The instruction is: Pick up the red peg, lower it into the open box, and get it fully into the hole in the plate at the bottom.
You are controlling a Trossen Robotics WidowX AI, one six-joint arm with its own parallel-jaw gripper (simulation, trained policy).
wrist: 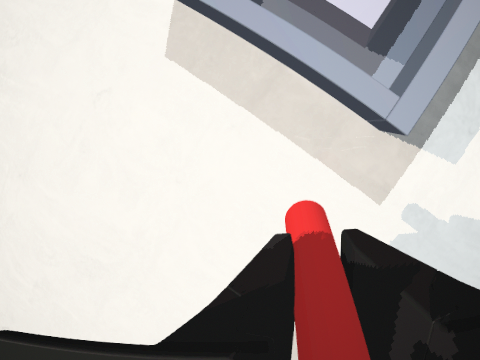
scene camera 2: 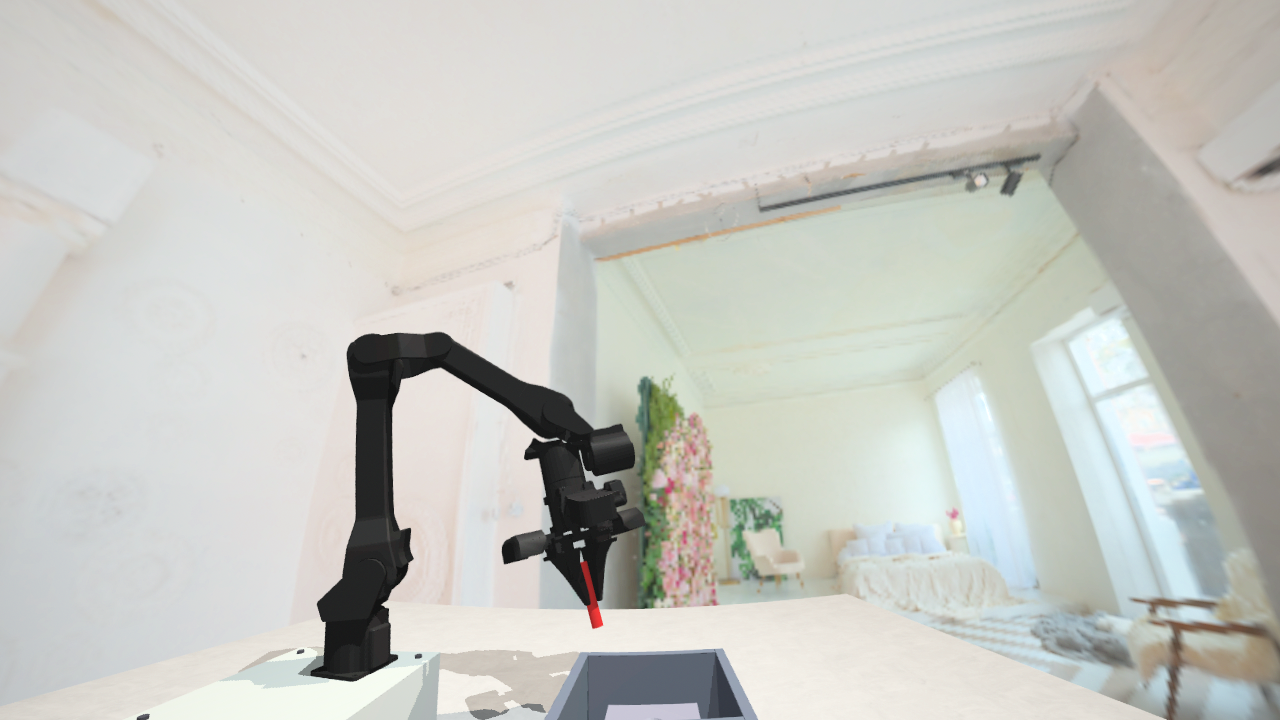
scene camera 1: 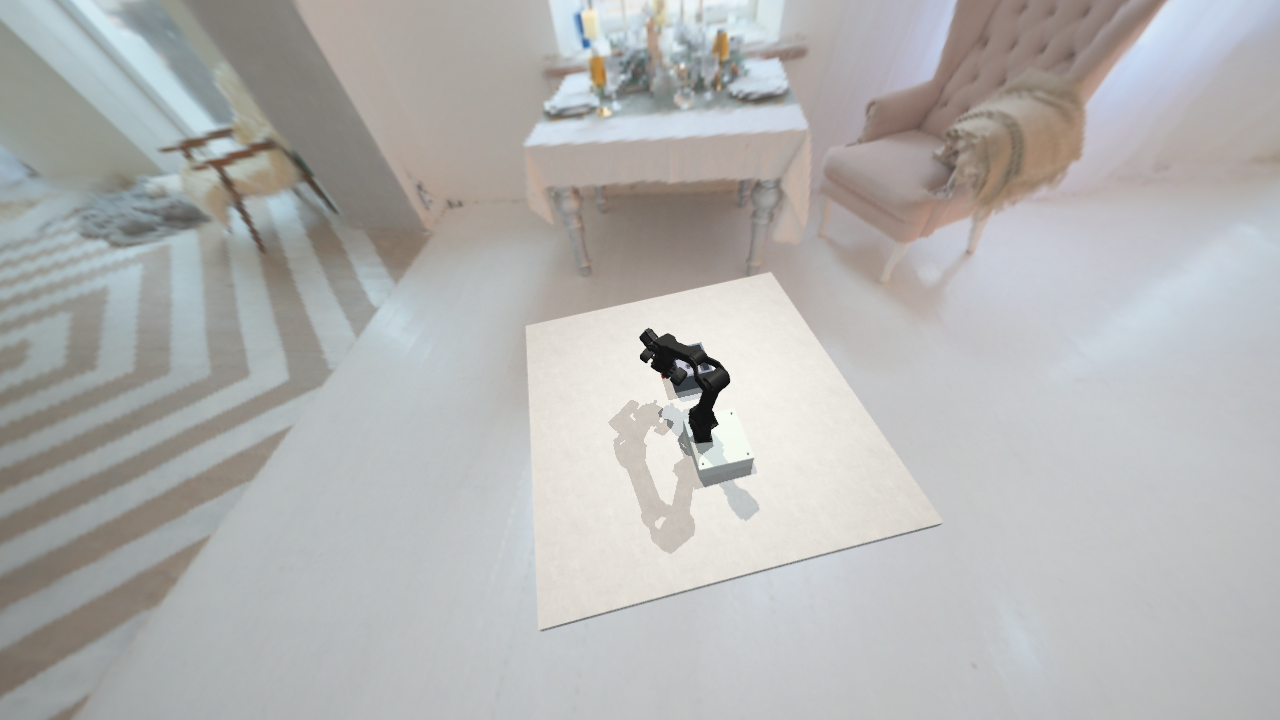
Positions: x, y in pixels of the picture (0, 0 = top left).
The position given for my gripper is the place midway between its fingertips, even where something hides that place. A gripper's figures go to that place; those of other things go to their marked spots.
My gripper (wrist: 315, 247): 10 cm from the lens. A grey box (wrist: 390, 83) is 24 cm from the lens.
